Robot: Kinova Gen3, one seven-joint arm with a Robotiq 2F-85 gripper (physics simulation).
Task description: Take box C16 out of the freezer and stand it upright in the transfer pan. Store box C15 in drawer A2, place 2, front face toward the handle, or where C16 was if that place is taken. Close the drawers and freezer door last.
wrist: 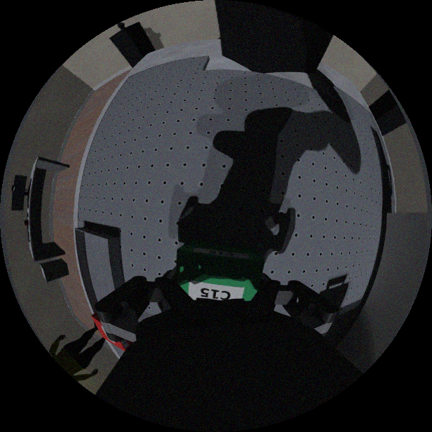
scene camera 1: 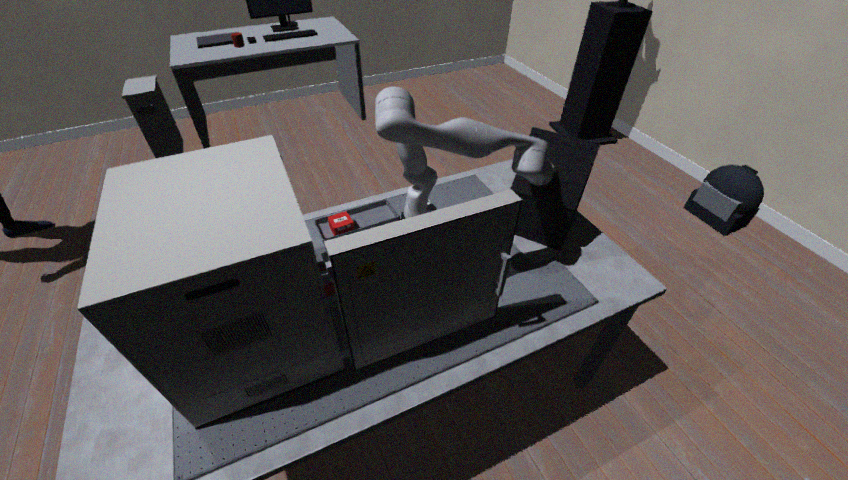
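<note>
My gripper (wrist: 216, 276) is shut on the green box C15 (wrist: 222, 292), its label upside down in the wrist view, above the perforated plate. In scene camera 1 the gripper is too dark to make out. A red box (scene camera 1: 340, 221) (wrist: 107, 332) is in the transfer pan (scene camera 1: 376, 214) at its freezer end; its label is too small to read. The freezer (scene camera 1: 190, 208) stands at the left, its door (scene camera 1: 422, 279) (wrist: 395, 285) swung wide open. The drawers and the freezer's inside are hidden; a bit of red (scene camera 1: 329, 289) shows in the gap by the hinge.
The arm (scene camera 1: 470, 135) reaches over the table beyond the open door. A door handle (scene camera 1: 501, 276) sticks out at its free end. A dark cabinet (scene camera 1: 574, 169) stands behind the table. A person's leg (scene camera 1: 26, 227) shows at the left; the person (wrist: 75, 357) also shows in the wrist view.
</note>
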